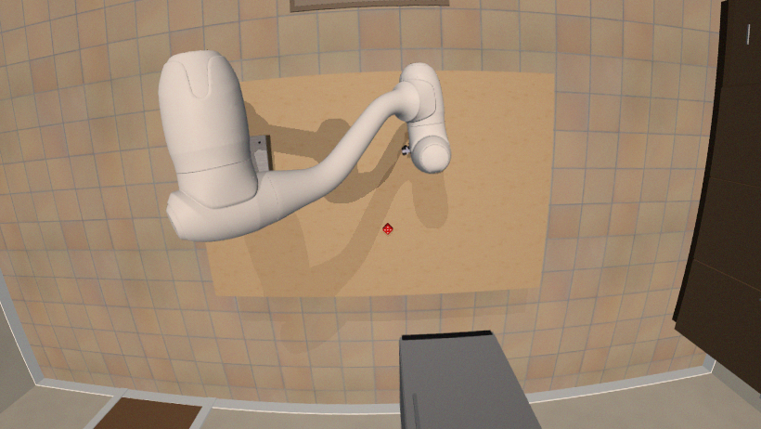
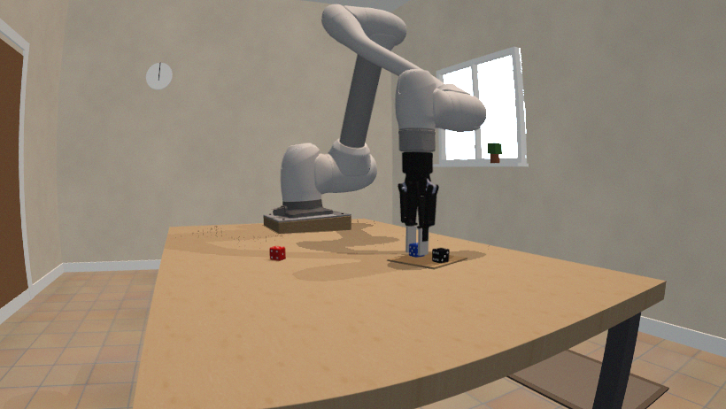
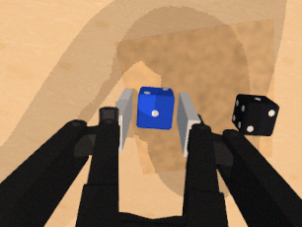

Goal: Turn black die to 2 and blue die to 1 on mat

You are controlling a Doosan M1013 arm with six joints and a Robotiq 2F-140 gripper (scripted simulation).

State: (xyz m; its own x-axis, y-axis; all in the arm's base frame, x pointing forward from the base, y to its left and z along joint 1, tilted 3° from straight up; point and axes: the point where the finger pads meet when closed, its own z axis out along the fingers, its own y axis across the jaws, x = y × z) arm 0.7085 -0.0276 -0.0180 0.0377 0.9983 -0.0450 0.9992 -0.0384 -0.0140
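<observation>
Now: the blue die 2 cm below my hand. Round my hand: red die (30 cm to the right, 16 cm behind, 3 cm below); black die (9 cm ahead, 2 cm below); cork mat (4 cm below, 4 cm ahead).
</observation>
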